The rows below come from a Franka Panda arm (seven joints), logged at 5 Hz.
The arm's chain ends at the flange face. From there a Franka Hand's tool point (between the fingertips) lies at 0.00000 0.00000 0.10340 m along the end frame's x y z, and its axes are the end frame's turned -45 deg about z.
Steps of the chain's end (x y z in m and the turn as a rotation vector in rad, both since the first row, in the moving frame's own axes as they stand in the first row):
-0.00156, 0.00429, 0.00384, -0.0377, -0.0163, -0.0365
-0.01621, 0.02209, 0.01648, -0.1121, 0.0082, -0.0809
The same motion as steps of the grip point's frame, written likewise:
-0.00805, 0.00357, 0.00375, -0.0151, -0.0382, -0.0365
-0.03430, 0.01323, 0.01583, -0.0851, -0.0735, -0.0809

